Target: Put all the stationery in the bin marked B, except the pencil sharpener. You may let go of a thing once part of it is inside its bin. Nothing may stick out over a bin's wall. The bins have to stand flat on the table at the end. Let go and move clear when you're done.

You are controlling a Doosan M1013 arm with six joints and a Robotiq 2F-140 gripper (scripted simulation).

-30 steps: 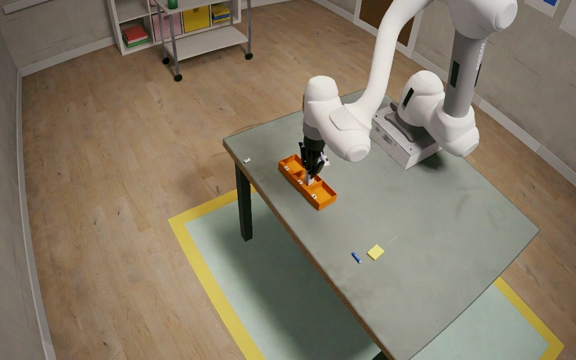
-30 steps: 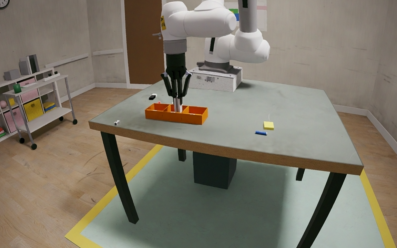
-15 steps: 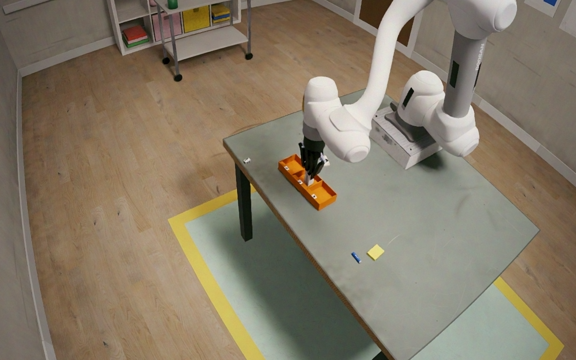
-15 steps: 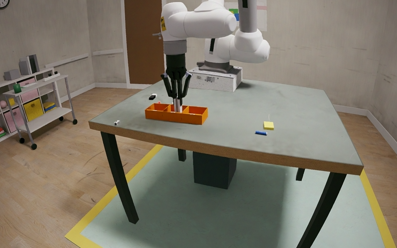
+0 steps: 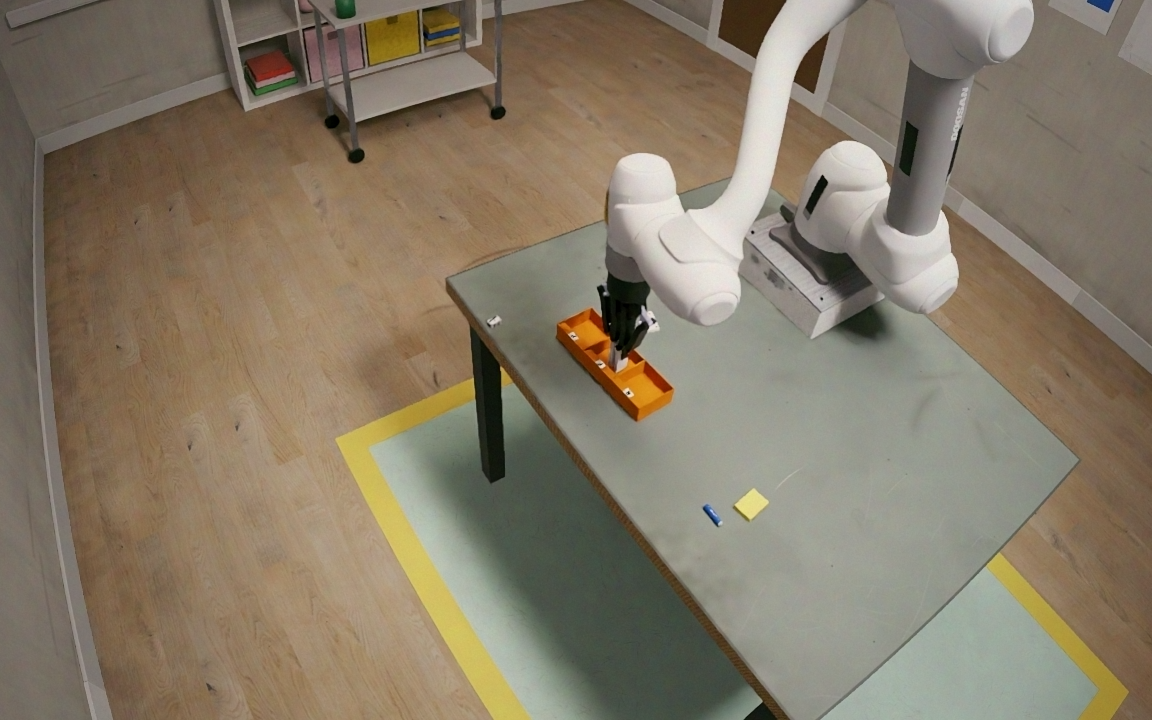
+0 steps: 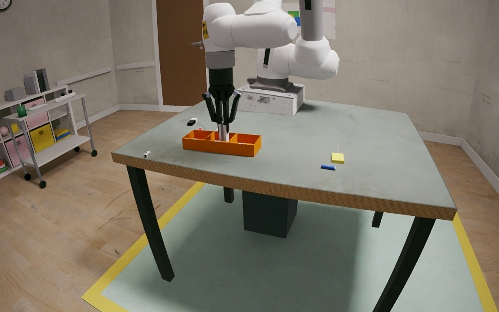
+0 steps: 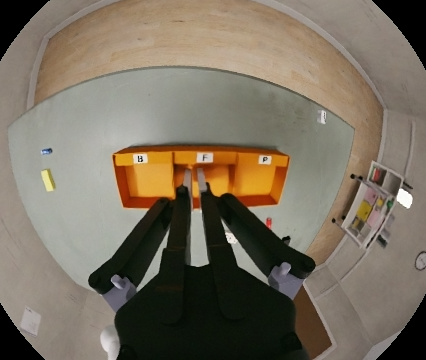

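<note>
Right now my hand is 10 mm to the left of the orange bin and 30 mm above it. Also, from my hand: white pencil sharpener 140 mm ahead, 230 mm to the right, 50 mm below; red piece 110 mm behind, 170 mm to the right, 50 mm below; flat white piece 140 mm behind, 70 mm to the right, 50 mm below.
</note>
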